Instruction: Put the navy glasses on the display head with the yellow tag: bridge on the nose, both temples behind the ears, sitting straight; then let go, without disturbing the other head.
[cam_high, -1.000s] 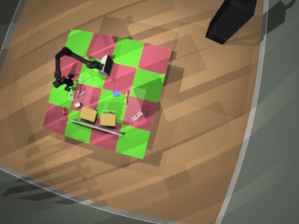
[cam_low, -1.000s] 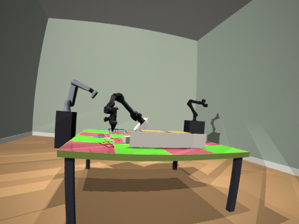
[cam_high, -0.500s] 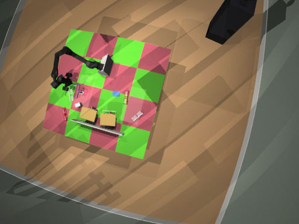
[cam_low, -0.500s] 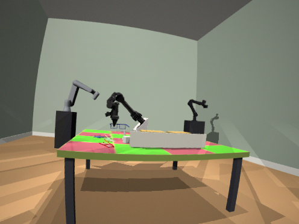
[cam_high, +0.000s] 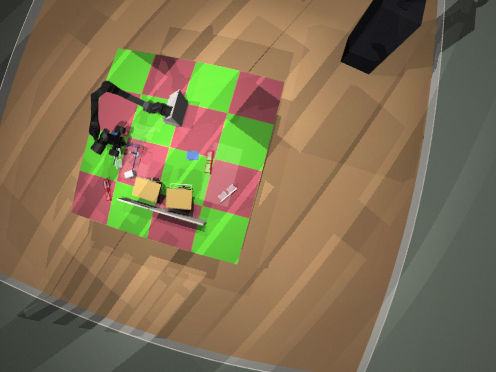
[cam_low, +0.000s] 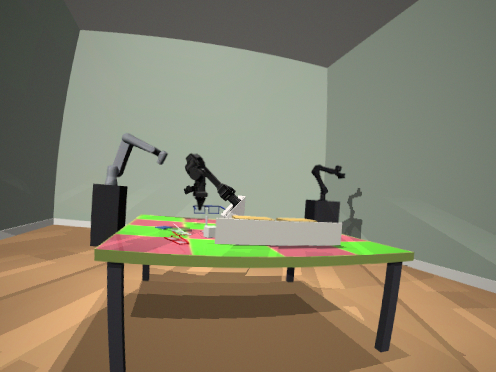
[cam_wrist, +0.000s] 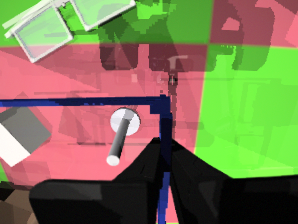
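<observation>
My gripper tip is 40 mm short of the white post, 40 mm to the right of it and 90 mm above it. Round my gripper tip: long grey wall 320 mm ahead, 370 mm to the left, 60 mm below; then white block 180 mm ahead, 60 mm to the left, 90 mm below.
</observation>
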